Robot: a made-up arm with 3 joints. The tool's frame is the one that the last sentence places.
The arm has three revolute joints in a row. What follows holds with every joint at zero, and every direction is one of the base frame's. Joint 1 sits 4 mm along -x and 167 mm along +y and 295 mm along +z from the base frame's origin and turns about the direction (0.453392, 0.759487, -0.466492), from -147.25 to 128.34 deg. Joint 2 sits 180 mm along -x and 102 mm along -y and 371 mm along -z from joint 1 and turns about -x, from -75.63 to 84.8 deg. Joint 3 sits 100 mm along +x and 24 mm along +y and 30 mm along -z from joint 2 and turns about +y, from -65.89 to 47.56 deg. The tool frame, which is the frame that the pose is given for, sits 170 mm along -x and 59 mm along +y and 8 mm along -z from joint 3; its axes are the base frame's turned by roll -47.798, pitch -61.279 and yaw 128.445 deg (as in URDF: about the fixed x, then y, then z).
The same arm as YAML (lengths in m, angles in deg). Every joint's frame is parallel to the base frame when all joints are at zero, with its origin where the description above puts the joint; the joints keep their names.
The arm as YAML. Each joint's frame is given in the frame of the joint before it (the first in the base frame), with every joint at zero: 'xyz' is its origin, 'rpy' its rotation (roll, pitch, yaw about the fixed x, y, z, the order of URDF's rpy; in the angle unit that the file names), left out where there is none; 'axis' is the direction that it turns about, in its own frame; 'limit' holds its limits. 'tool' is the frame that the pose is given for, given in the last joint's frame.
units:
  length: m
  angle: deg
joints:
  - name: joint 1
    type: revolute
    origin:
      xyz: [-0.004, 0.167, 0.295]
    axis: [0.453392, 0.759487, -0.466492]
    limit:
      lower: -147.25
      upper: 128.34
  - name: joint 2
    type: revolute
    origin:
      xyz: [-0.18, -0.102, -0.371]
    axis: "-x"
    limit:
      lower: -75.63
      upper: 84.8
  - name: joint 3
    type: revolute
    origin:
      xyz: [0.1, 0.024, -0.03]
    axis: "+y"
    limit:
      lower: -65.89
      upper: 47.56
tool:
  origin:
    xyz: [-0.17, 0.059, -0.008]
    rpy: [-47.8, -61.28, 128.44]

